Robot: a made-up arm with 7 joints.
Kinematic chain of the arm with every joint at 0, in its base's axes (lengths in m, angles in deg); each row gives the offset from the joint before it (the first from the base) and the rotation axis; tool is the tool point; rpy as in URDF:
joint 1: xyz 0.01 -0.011 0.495 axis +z
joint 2: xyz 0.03 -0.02 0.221 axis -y
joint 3: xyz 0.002 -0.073 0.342 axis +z
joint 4: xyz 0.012 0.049 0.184 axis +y
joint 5: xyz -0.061 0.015 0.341 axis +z
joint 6: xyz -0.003 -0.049 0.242 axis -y
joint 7: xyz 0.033 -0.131 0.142 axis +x
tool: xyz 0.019 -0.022 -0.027 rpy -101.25 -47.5 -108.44
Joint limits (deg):
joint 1: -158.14..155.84
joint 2: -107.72..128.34
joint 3: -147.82..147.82
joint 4: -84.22..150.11
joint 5: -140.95..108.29
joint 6: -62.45..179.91
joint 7: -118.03..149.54
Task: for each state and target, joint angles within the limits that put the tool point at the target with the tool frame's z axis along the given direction. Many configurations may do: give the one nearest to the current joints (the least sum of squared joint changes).
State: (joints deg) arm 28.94 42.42 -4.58 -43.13 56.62 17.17 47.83
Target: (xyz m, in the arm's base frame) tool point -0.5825 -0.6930 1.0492 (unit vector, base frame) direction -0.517 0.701 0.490
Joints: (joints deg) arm 43.47 27.98 2.58 -81.94 69.95 9.12 59.58
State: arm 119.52 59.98 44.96 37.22 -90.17 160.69 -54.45
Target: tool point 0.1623 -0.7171 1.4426 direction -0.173 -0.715 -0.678
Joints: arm 102.64 41.17 46.88 31.80 -91.95 177.25 -60.14
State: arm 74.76 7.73 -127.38 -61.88 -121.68 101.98 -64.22
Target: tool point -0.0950 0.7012 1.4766 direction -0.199 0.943 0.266
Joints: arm 78.76 -12.24 -121.73 -32.47 -92.59 107.43 -44.06
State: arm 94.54 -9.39 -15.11 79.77 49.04 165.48 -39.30
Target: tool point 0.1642 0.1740 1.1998 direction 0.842 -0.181 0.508
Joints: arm 84.70 35.47 13.42 116.92 40.15 177.95 -47.44
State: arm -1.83 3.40 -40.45 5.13 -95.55 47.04 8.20
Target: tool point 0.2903 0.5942 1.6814 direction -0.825 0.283 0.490
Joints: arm 27.00 -26.23 -70.12 -22.93 -114.58 42.63 2.51
